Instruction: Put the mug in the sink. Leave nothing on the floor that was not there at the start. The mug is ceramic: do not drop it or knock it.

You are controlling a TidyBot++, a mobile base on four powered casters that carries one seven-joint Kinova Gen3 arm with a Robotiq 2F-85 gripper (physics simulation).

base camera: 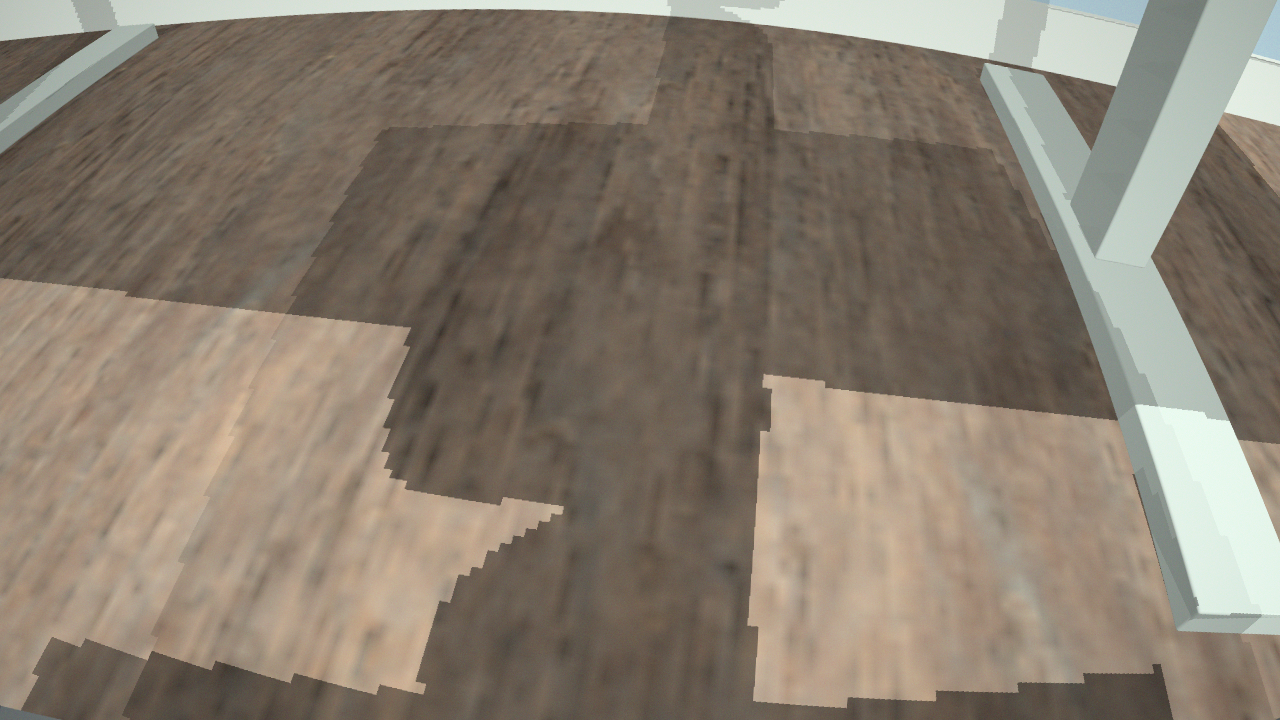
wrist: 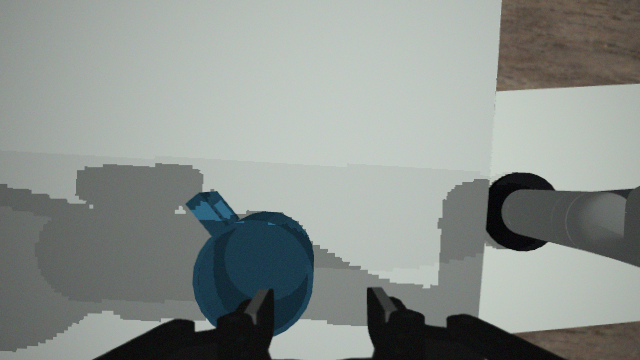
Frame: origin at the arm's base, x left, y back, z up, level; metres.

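Where they show: gripper, fingertip midpoint: (wrist: 320, 308); arm's base at its link origin: (wrist: 523, 212).
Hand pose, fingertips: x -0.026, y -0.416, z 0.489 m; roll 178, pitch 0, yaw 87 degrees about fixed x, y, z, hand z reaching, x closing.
Note:
Each offset is from my fingertips to the top centre of the thing. "spot": to the spot under its first point. Level surfaces: height alone.
The blue mug {dx -0.005, dy -0.060, dz -0.085 m} (wrist: 255, 265) stands upright on the pale table top {dz -0.165 m} (wrist: 300, 90), below and left of the middle of the wrist view. Its handle points to the upper left. My gripper (wrist: 320, 308) is partly open, with nothing between its fingers. The left fingertip overlaps the right part of the mug in the picture; whether it is above the rim or inside it cannot be told. The right fingertip is over the table top, to the right of the mug. The sink does not show in either view.
Right of the table edge, a grey cylinder (wrist: 540, 212) rises from a black round foot on a lower white surface (wrist: 565, 130), probably my own arm and base. In the base camera, a pale upright leg {spot: dx -0.360, dy -0.121, dz -0.739 m} (base camera: 1172, 134) stands on a long foot bar (base camera: 1096, 268) at right; another bar (base camera: 76, 85) lies far left.

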